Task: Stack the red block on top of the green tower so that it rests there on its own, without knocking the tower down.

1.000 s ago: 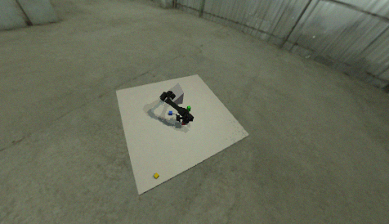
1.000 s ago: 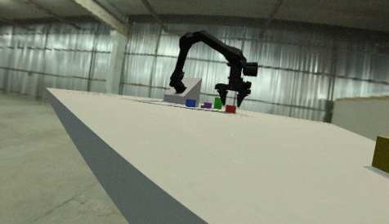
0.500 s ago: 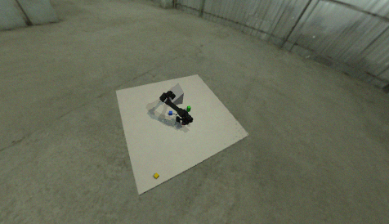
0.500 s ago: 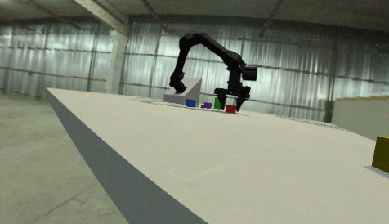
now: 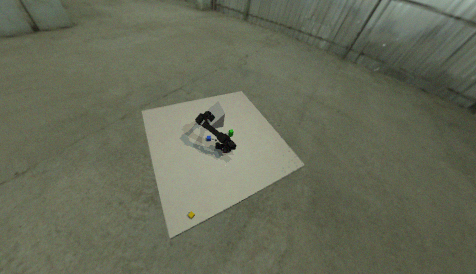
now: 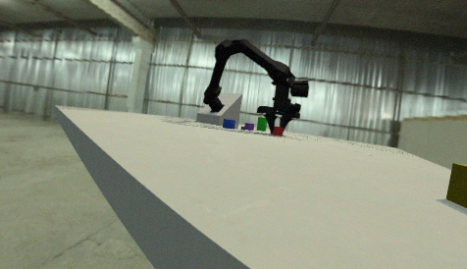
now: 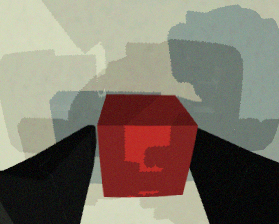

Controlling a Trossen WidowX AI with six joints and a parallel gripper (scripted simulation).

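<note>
Now: the purple block 160 mm behind my gripper tip, 50 mm to the left of it and 10 mm above it. The rest, counted from my gripper tip: red block 10 mm above; then yellow block 380 mm ahead, 470 mm to the right, 10 mm above; then blue block 190 mm behind, 80 mm to the right, 10 mm above.
</note>
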